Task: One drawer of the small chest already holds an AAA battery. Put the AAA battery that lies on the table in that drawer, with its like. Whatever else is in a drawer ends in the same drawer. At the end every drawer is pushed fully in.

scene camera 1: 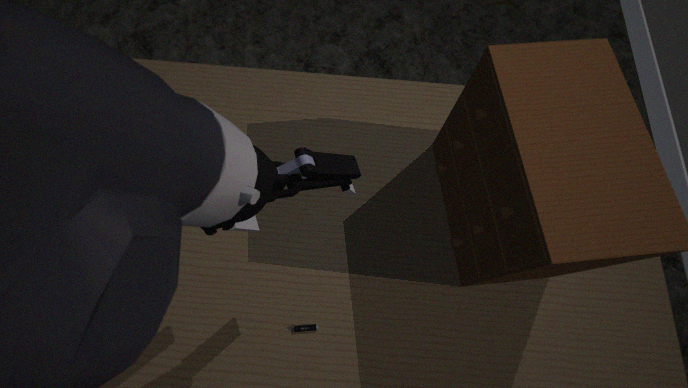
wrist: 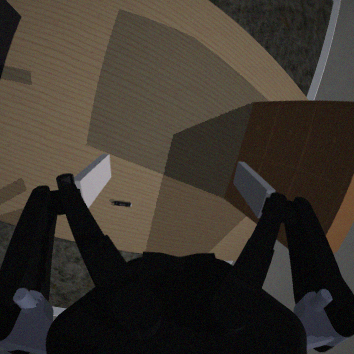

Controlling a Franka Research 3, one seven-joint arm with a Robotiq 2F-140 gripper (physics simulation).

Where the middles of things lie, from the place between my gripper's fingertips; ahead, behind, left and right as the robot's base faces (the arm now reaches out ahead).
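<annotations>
My gripper is in my sight, and taking the small brown wooden chest (scene camera 1: 601,197) as the reference, I find the gripper 8 cm above it, 12 cm to the right of it and 36 cm short of it.
</annotations>
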